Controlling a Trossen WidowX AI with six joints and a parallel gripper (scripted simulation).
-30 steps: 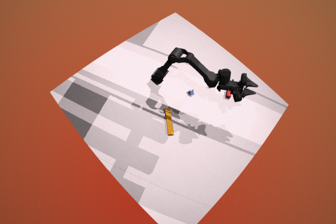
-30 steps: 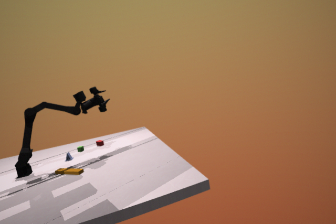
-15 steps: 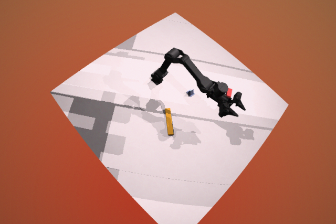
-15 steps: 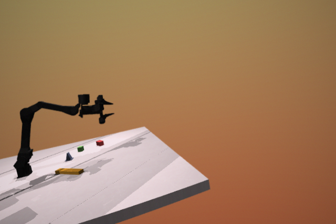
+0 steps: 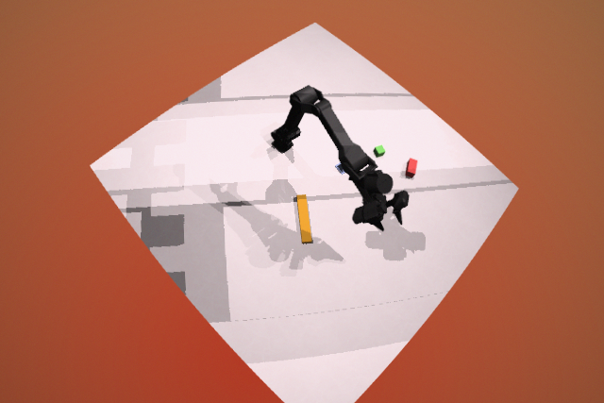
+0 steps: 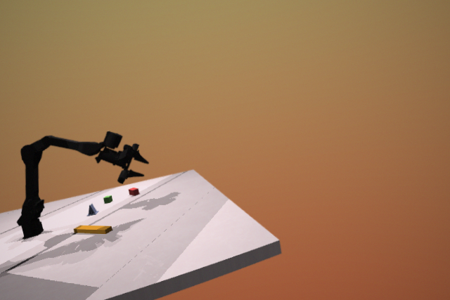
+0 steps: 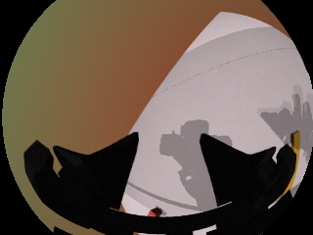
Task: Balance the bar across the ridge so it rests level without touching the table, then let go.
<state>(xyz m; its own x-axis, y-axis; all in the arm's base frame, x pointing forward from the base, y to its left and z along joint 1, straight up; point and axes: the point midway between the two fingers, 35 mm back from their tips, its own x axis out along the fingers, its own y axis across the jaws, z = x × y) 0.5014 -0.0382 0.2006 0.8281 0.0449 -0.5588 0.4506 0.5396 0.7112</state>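
Now: the orange bar 25 cm behind my gripper tip, 12 cm to the right of it and 17 cm below it. From my gripper tip the other things lie so: red block (11 cm behind, 34 cm to the left, 16 cm below); green cube (25 cm behind, 30 cm to the left, 16 cm below).
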